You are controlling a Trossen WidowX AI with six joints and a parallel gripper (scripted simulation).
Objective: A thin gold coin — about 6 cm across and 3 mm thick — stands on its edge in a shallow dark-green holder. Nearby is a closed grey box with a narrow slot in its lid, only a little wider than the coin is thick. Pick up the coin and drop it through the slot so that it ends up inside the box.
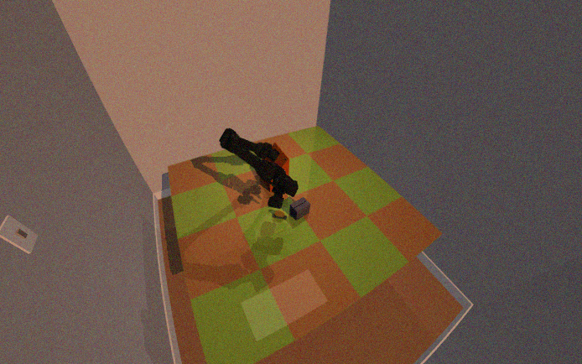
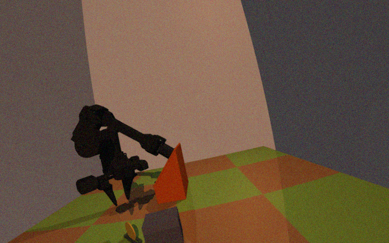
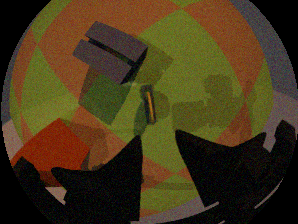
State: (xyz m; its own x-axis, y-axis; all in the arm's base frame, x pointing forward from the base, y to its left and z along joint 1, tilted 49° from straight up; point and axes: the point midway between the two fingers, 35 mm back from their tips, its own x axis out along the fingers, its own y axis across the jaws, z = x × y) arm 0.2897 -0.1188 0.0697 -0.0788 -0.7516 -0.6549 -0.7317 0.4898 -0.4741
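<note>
Right now the gold coin is 9 cm below my gripper tip.
</note>
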